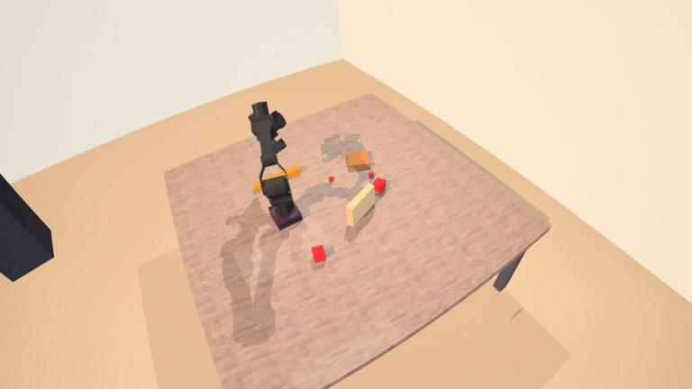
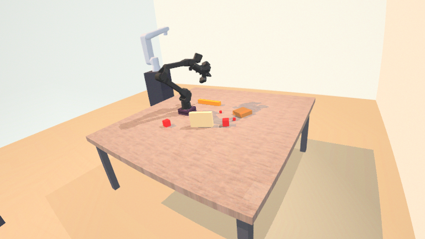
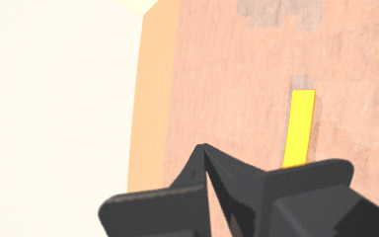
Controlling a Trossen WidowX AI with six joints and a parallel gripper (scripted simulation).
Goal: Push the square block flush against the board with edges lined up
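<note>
Now: gripper tip 440 mm to the left of the pale yellow flat slab, 180 mm above it and 100 mm short of it. Also, from my gripper tip: long orange board (220 mm below, 30 mm to the right, 30 mm behind); then orange square block (310 mm ahead, 220 mm below, 210 mm to the right).
</note>
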